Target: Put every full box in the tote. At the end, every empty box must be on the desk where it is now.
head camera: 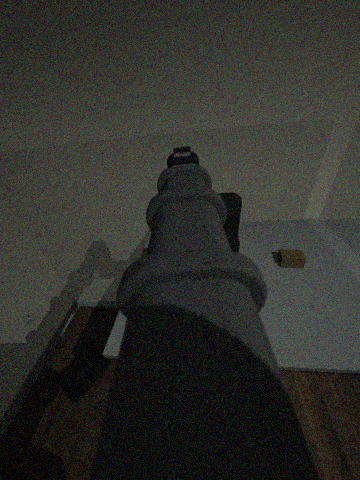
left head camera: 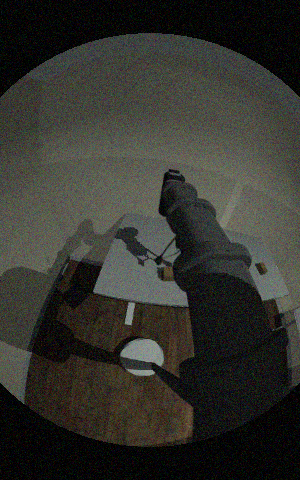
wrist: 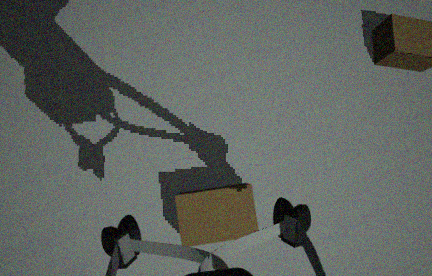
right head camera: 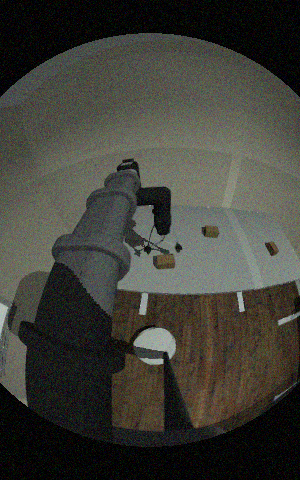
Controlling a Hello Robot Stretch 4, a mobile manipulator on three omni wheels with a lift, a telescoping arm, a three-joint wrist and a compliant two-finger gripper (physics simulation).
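Observation:
A tan box (left head camera: 166, 273) (right head camera: 164, 261) (wrist: 217, 215) sits on the pale desk (head camera: 320, 325) (left head camera: 145, 292) (right head camera: 200, 277) (wrist: 320, 125). My gripper (right head camera: 163, 248) (wrist: 207, 223) is open above it, with the box between the spread fingertips in the wrist view; nothing is gripped. A second tan box (head camera: 291, 258) (right head camera: 211, 231) (wrist: 407, 42) lies farther right. A third tan box (left head camera: 262, 268) (right head camera: 271, 248) lies near the desk's right side. I cannot tell which boxes are full. The tote is not identifiable in these views.
My arm (head camera: 190, 280) (left head camera: 200, 230) (right head camera: 102, 220) reaches over the desk and hides part of it. A white disc (left head camera: 142, 347) (right head camera: 160, 340) and white strips (right head camera: 143, 303) show against the brown wooden floor (left head camera: 95, 385) (right head camera: 215, 350). A wall (head camera: 100, 200) stands behind the desk. The light is dim.

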